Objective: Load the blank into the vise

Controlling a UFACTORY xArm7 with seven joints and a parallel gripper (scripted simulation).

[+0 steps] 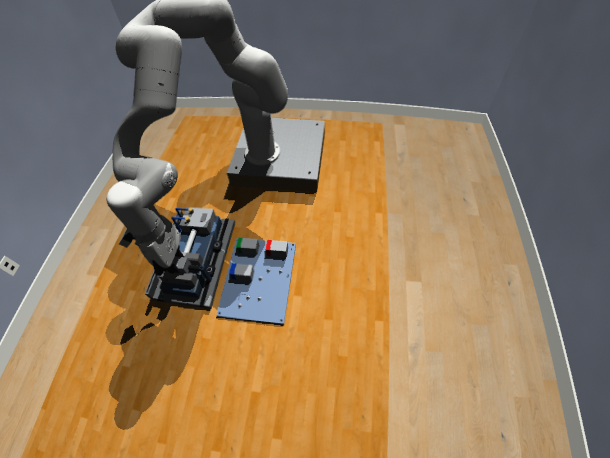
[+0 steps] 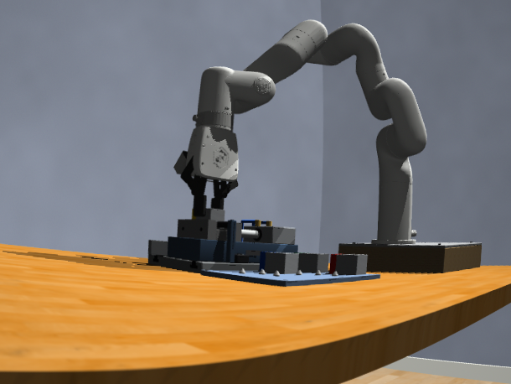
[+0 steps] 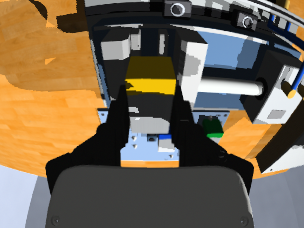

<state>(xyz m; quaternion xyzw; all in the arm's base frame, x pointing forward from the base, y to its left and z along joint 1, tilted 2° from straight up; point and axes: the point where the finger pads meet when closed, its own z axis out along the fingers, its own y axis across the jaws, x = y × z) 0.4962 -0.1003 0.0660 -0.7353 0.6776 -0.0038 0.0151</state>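
My gripper is now 2 cm above the yellow-ended blank. Also, from my hand: milling vise: 8 cm below, 7 cm behind, 1 cm to the right; then fixed jaw: 5 cm below, 3 cm ahead; then blue-ended blank: 16 cm to the left, 10 cm below, 5 cm behind.
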